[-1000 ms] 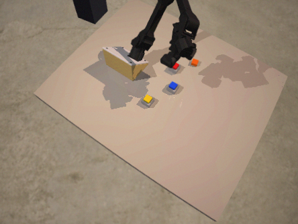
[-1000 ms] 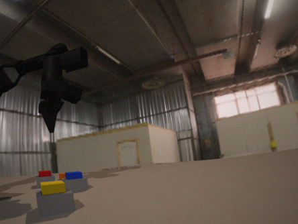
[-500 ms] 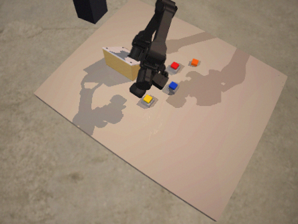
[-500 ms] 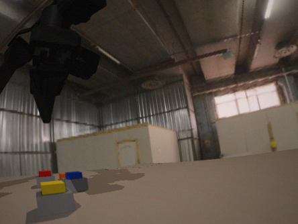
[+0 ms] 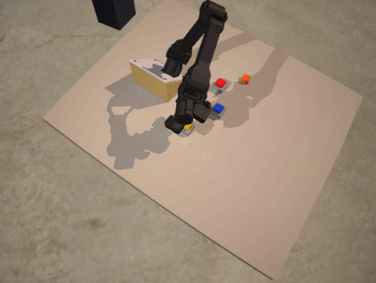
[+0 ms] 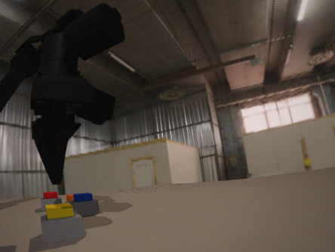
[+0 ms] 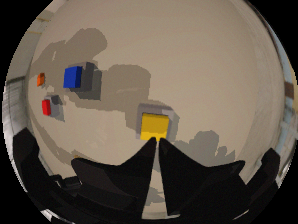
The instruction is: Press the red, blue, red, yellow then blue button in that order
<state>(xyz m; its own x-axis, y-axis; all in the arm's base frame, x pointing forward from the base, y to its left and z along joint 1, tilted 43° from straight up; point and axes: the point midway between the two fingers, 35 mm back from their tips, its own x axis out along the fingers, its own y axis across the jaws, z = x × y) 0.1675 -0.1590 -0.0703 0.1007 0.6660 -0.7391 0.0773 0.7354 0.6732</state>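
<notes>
The yellow button is 3 cm below my gripper tip. From my gripper tip the other things lie so: blue button: 13 cm to the left, 7 cm ahead, 3 cm below; red button: 25 cm to the left, 3 cm below, 2 cm ahead; small orange block: 34 cm to the left, 10 cm ahead, 6 cm below.
</notes>
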